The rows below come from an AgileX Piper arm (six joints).
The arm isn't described. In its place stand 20 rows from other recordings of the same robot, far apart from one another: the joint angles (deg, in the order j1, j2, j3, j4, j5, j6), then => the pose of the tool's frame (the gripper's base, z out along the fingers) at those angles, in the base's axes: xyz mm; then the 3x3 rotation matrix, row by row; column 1 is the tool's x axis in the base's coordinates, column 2 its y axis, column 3 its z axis.
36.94 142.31 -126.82 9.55 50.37 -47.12 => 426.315, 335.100, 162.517; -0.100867, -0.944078, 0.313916; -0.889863, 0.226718, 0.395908; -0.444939, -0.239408, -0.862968
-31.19 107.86 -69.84 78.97 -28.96 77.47 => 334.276, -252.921, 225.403; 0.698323, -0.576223, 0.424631; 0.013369, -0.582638, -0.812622; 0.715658, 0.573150, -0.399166
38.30 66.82 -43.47 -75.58 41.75 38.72 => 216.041, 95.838, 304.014; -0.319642, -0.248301, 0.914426; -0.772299, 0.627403, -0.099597; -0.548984, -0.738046, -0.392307
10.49 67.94 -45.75 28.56 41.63 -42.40 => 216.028, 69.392, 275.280; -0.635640, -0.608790, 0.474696; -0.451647, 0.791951, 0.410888; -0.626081, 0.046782, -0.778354
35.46 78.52 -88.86 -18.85 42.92 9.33 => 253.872, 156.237, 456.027; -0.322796, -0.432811, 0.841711; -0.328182, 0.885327, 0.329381; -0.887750, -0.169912, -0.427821
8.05 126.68 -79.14 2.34 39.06 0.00 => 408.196, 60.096, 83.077; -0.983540, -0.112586, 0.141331; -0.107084, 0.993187, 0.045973; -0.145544, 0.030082, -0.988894
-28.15 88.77 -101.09 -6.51 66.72 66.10 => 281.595, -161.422, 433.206; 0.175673, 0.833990, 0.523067; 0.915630, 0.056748, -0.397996; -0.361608, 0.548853, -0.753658
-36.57 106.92 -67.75 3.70 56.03 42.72 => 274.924, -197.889, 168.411; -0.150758, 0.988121, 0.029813; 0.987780, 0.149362, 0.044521; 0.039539, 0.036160, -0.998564
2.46 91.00 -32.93 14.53 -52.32 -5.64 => 301.410, -5.137, 214.860; -0.019698, 0.157654, 0.987298; 0.056685, 0.986077, -0.156329; -0.998198, 0.052885, -0.028360
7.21 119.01 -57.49 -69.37 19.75 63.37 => 366.301, 17.332, 76.800; -0.888161, -0.055170, 0.456209; -0.192847, 0.945865, -0.261055; -0.417110, -0.319837, -0.850719
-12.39 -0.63 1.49 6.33 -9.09 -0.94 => 52.689, -13.198, 219.256; 0.243002, 0.209504, 0.947132; 0.041374, 0.973271, -0.225901; -0.969143, 0.094081, 0.227839
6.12 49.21 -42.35 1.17 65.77 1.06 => 129.782, 15.620, 291.718; -0.922192, -0.088884, 0.376380; -0.071851, 0.995664, 0.059083; -0.380000, 0.027443, -0.924579
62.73 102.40 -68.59 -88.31 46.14 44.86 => 233.768, 310.358, 256.847; 0.053801, -0.401922, 0.914092; -0.921705, 0.332171, 0.200303; -0.384141, -0.853300, -0.352582
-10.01 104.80 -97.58 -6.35 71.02 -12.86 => 379.596, -76.666, 311.798; -0.962841, -0.046949, 0.265957; -0.090287, 0.984070, -0.153148; -0.254530, -0.171470, -0.951742
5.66 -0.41 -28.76 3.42 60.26 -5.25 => -6.334, 4.109, 278.696; -0.427197, -0.171597, 0.887726; -0.104512, 0.984616, 0.140032; -0.898098, -0.032957, -0.438559
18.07 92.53 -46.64 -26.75 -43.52 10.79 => 315.908, 132.739, 254.986; 0.085388, -0.583410, 0.807677; -0.133538, 0.796622, 0.589543; -0.987358, -0.158195, -0.009885
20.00 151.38 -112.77 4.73 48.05 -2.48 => 468.602, 176.496, 14.021; -0.933652, -0.338676, 0.116583; -0.327107, 0.938830, 0.107697; -0.145926, 0.062416, -0.987325
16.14 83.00 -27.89 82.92 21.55 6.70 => 214.301, 96.549, 162.109; -0.482125, 0.758621, 0.438234; 0.829763, 0.234868, 0.506290; 0.281155, 0.607726, -0.742712
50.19 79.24 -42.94 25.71 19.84 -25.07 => 162.294, 215.649, 227.896; -0.475354, -0.827159, 0.299745; -0.589318, 0.552332, 0.589605; -0.653256, 0.103626, -0.750012
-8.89 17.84 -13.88 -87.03 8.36 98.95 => 80.307, -25.935, 273.735; 0.071494, 0.287778, 0.955025; 0.196203, 0.934711, -0.296345; -0.977953, 0.208566, 0.010363
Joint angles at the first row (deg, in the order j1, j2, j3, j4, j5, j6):
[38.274, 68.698, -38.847, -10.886, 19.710, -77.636]
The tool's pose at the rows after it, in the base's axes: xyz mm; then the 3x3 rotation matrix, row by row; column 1 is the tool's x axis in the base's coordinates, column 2 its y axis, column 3 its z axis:
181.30, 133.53, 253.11; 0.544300, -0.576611, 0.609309; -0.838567, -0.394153, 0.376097; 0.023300, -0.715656, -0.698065
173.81, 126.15, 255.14; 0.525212, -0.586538, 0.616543; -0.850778, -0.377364, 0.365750; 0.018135, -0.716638, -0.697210
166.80, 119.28, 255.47; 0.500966, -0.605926, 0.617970; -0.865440, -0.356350, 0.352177; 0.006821, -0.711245, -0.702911
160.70, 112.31, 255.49; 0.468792, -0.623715, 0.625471; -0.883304, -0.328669, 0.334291; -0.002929, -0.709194, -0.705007
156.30, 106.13, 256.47; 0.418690, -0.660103, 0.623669; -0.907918, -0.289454, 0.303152; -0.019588, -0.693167, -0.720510
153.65, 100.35, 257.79; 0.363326, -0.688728, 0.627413; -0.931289, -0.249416, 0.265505; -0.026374, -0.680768, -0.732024
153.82, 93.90, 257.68; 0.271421, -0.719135, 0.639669; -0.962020, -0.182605, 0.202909; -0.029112, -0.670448, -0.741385
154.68, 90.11, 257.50; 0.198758, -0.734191, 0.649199; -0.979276, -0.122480, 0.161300; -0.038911, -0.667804, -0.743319
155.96, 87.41, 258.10; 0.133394, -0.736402, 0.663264; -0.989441, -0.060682, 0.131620; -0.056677, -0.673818, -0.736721
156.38, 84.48, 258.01; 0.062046, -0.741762, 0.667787; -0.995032, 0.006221, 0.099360; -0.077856, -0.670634, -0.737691
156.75, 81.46, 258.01; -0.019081, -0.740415, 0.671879; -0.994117, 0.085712, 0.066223; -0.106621, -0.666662, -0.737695
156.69, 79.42, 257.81; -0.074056, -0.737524, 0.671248; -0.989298, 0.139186, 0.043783; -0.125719, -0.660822, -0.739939
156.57, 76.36, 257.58; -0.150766, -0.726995, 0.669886; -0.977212, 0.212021, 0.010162; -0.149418, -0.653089, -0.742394
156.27, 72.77, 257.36; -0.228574, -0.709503, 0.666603; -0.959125, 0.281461, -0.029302; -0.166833, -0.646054, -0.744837
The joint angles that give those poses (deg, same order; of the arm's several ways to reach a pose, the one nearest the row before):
[38.275, 66.292, -37.642, -13.068, 21.313, -75.052]
[38.273, 63.714, -36.440, -14.152, 22.802, -73.053]
[38.272, 61.479, -35.294, -14.838, 24.521, -70.934]
[38.275, 59.359, -34.149, -16.561, 26.013, -67.606]
[38.274, 57.869, -33.920, -17.819, 28.992, -63.712]
[38.276, 56.780, -33.918, -19.999, 31.799, -59.239]
[38.273, 56.437, -33.920, -24.579, 34.722, -51.281]
[38.274, 56.435, -33.918, -27.674, 36.383, -45.207]
[38.274, 56.435, -33.918, -30.539, 37.243, -39.419]
[38.274, 56.438, -33.919, -32.488, 38.674, -34.032]
[38.273, 56.437, -33.919, -34.377, 40.163, -28.018]
[38.274, 56.436, -33.919, -35.294, 41.311, -24.236]
[38.273, 56.437, -33.918, -36.613, 43.028, -19.022]
[38.274, 56.437, -33.919, -37.988, 45.091, -13.922]

